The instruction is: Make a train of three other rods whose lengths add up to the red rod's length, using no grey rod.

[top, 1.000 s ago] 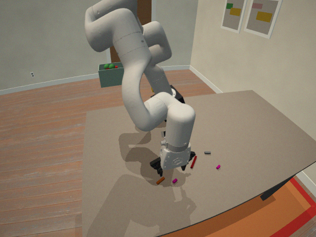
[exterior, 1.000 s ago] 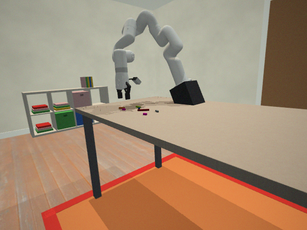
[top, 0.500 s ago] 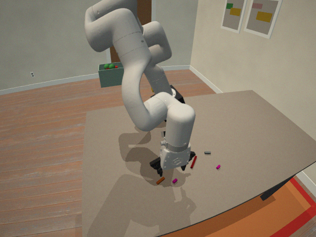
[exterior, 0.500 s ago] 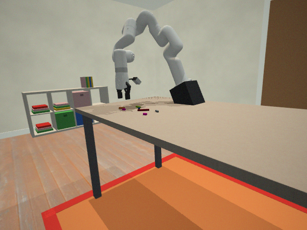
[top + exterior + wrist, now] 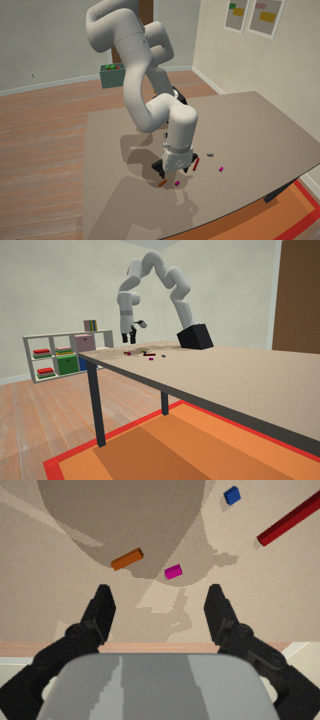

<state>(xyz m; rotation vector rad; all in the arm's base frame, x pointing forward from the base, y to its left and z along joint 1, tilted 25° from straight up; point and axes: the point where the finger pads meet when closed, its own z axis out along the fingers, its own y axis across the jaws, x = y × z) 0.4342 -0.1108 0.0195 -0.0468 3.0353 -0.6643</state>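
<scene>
The blue rod is 70 mm behind my hand, 60 mm to the left of it and 70 mm below it. From my hand the other things lie so: red rod (50 mm behind, 130 mm to the left, 70 mm below); then lime rod (90 mm behind, 20 mm to the left, 70 mm below); then orange rod (40 mm to the right, 70 mm below).
</scene>
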